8 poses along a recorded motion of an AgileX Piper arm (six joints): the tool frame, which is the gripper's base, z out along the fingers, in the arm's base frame.
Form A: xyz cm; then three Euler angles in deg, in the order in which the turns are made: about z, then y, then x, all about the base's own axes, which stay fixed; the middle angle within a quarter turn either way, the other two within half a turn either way.
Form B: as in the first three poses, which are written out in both.
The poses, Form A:
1: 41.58 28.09 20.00 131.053 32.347 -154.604
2: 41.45 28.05 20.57 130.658 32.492 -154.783
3: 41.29 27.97 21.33 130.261 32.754 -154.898
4: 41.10 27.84 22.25 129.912 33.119 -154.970
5: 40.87 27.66 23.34 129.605 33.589 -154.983
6: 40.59 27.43 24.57 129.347 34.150 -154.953
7: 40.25 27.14 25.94 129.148 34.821 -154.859
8: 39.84 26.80 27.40 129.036 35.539 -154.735
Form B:
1: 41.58 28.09 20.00 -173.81 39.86 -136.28
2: 41.45 28.05 20.57 -173.19 39.78 -135.65
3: 41.29 27.97 21.33 -172.54 39.82 -135.04
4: 41.10 27.84 22.25 -171.88 39.95 -134.51
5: 40.87 27.66 23.34 -171.21 40.20 -134.05
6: 40.59 27.43 24.57 -170.54 40.53 -133.66
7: 40.25 27.14 25.94 -169.88 40.98 -133.36
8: 39.84 26.80 27.40 -169.27 41.50 -133.18
